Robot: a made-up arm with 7 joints.
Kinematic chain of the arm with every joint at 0, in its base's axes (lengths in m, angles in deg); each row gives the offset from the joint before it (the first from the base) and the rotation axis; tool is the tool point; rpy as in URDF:
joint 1: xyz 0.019 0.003 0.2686 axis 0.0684 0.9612 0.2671
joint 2: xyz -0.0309 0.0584 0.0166 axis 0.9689 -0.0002 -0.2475
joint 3: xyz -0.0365 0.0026 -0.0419 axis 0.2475 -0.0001 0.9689
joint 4: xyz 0.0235 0.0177 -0.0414 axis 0.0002 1 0
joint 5: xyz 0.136 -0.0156 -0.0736 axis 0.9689 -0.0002 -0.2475
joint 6: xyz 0.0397 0.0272 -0.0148 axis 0.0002 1 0
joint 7: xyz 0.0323 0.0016 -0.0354 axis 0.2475 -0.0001 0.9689
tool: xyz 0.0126 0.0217 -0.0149 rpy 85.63 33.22 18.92
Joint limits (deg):
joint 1: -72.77..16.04
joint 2: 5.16..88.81
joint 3: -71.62..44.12
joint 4: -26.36..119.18
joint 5: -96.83..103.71
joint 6: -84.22..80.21
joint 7: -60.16..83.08
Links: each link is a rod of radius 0.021 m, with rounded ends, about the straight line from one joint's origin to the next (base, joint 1, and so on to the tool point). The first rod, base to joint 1, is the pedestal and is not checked.
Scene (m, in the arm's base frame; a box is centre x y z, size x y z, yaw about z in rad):
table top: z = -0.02
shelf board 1: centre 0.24 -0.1 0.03 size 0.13 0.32 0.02 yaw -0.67
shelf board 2: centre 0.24 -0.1 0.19 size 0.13 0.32 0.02 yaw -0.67
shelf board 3: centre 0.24 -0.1 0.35 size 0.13 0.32 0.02 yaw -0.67
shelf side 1: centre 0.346 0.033 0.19 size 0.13 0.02 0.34 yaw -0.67
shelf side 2: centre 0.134 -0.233 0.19 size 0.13 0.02 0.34 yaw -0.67
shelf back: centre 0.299 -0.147 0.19 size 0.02 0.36 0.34 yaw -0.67
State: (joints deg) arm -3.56 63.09 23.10 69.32 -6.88 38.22 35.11
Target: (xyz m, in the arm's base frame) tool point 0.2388 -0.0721 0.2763
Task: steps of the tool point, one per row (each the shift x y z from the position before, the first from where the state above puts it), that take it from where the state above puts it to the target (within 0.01 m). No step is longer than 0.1 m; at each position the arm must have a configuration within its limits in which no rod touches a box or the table.
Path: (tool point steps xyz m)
1: 0.0734 -0.0027 -0.0089
2: 0.0654 -0.0135 0.0179
3: 0.0470 -0.0214 0.0382
4: 0.0224 -0.0260 0.0488
5: -0.0032 -0.0271 0.0483
6: 0.0327 -0.0494 -0.0049
7: 0.0217 -0.0586 -0.0190
8: 0.0019 -0.0614 -0.0238
9: -0.0187 -0.0567 -0.0168
10: -0.0332 -0.0439 -0.0011
11: 0.0294 -0.0078 -0.0024
12: 0.0264 -0.0159 -0.0018
13: 0.0210 -0.0223 0.0005
14: 0.0142 -0.0261 0.0037

